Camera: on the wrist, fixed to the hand. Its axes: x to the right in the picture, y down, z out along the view.
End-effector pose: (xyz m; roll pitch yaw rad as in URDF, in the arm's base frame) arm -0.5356 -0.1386 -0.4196 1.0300 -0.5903 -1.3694
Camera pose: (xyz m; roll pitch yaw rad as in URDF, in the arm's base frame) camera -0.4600 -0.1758 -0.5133 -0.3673 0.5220 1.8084
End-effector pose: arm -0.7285 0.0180 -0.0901 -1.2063 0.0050 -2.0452
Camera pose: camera -0.8354 0.0833 -0.0767 1.8496 0.0123 1.0235
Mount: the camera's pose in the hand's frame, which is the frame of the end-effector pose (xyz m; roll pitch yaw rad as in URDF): -0.0093 -0.0570 -0.1120 0.6449 -0.0619 3.0994
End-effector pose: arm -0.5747 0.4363 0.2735 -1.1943 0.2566 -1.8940
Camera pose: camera -0.6914 0.4817 0.2873 1.8564 -0.2395 1.1724
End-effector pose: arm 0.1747 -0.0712 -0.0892 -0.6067 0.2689 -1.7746
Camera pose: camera 0.0713 -0.0245 -0.1441 1.2706 -0.2950 1.2939
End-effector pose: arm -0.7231 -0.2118 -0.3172 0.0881 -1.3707 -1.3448
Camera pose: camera -0.7436 -0.3319 -0.3495 0.4209 1.3028 1.6585
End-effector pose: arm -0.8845 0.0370 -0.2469 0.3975 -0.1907 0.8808
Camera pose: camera -0.8681 0.0424 -0.3717 0.2438 0.1173 -2.2758
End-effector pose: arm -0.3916 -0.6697 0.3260 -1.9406 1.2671 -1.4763
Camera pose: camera -0.4669 -0.7638 0.3629 2.6960 -1.2030 1.5469
